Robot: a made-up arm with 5 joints.
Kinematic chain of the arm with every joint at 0, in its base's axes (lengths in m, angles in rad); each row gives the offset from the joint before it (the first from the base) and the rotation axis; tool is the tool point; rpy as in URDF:
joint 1: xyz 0 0 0.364 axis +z
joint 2: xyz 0 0 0 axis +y
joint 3: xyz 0.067 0 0.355 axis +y
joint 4: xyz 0.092 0 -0.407 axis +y
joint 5: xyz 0.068 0 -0.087 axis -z
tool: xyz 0 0 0 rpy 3.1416 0 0
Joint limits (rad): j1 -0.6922..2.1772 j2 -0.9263..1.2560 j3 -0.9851..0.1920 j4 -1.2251..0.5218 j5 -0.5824..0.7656
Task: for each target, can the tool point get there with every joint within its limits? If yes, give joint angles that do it. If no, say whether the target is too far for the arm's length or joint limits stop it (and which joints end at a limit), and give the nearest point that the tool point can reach.
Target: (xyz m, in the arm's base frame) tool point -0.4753 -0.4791 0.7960
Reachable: no: joint limits stop it (at a limit: joint 1, joint 2, joint 4) | nearest point 0.0536 -0.0444 0.9128 | short by 0.694 m
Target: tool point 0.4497 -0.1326 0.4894
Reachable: yes | joints -0.2868 -0.0534 -0.5882 -0.6200 0.4441
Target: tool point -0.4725 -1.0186 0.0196
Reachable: no: too far | nearest point -0.0593 -0.1279 0.2402 | short by 1.006 m
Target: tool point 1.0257 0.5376 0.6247
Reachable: no: too far | nearest point 0.5288 0.2772 0.4984 | short by 0.575 m
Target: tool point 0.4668 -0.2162 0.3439
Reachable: yes | joints -0.4337 0.2574 -0.6760 -0.3805 0.3605
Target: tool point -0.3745 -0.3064 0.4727
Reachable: no: joint limits stop it (at a limit: joint 2, joint 3, joint 4) | nearest point -0.1091 -0.0893 0.2402 | short by 0.414 m
